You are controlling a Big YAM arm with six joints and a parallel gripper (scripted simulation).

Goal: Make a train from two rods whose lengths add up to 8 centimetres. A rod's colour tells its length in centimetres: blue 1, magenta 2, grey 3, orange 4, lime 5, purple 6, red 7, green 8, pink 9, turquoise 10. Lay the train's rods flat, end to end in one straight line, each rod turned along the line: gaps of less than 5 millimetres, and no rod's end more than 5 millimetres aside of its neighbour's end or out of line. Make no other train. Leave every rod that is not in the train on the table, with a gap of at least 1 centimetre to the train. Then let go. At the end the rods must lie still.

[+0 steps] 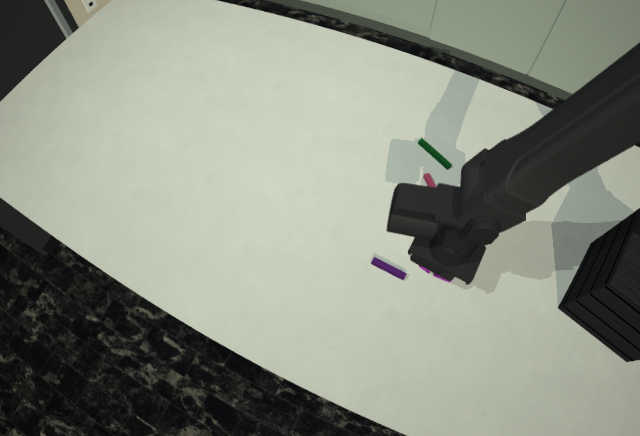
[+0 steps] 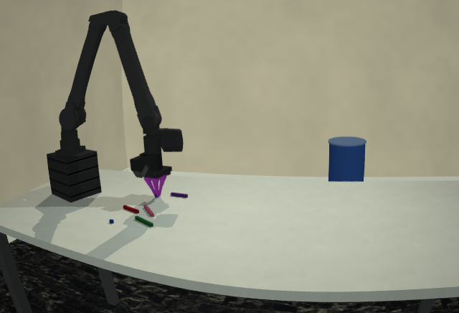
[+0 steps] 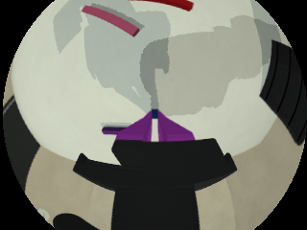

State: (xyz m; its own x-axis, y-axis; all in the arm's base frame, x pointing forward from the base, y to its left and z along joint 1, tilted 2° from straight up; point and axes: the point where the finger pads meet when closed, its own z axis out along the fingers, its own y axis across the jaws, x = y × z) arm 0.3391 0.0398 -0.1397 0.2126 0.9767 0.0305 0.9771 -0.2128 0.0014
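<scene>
Now: hand 150 mm to the left of the red rod, 40 mm past it and 10 mm above it. From my hand the other things lie so: pink rod (140 mm to the right, 20 mm ahead, 10 mm below); then green rod (230 mm to the right, 40 mm ahead, 10 mm below); then purple rod (70 mm ahead, 20 mm to the left, 10 mm below).
</scene>
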